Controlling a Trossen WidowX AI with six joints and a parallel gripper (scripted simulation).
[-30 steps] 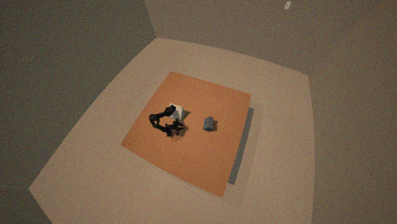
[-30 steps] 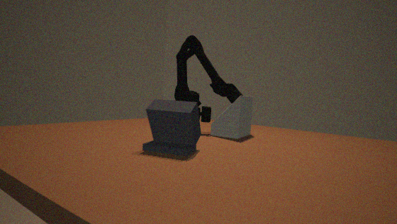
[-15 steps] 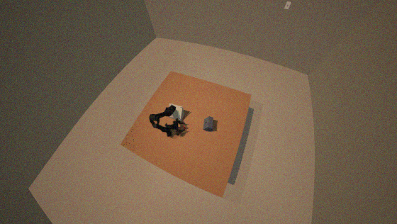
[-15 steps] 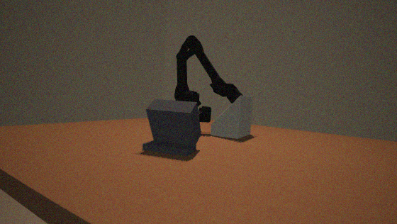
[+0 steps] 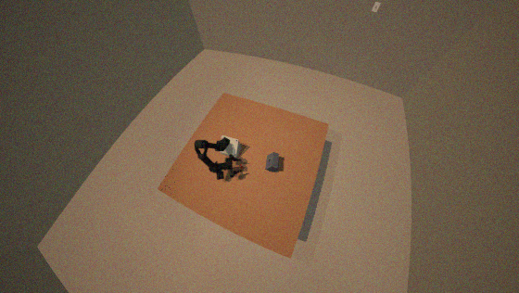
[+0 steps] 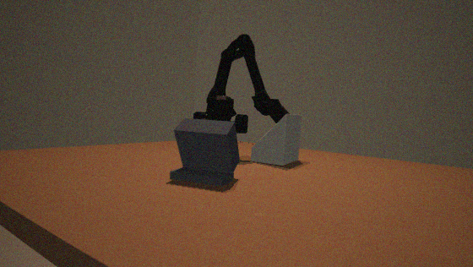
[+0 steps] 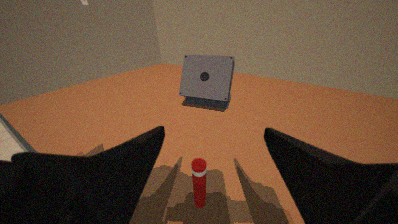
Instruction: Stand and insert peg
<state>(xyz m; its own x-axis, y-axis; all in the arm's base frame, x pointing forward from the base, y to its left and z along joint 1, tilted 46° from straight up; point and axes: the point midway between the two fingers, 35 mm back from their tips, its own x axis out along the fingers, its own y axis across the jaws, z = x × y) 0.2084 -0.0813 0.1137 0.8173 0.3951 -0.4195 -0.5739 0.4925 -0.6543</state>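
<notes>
Right now my gripper tip is 2 cm past the red peg and 5 cm above it. Round my gripper tip: sloped panel 20 cm ahead, 15 cm to the left, 3 cm below.
</notes>
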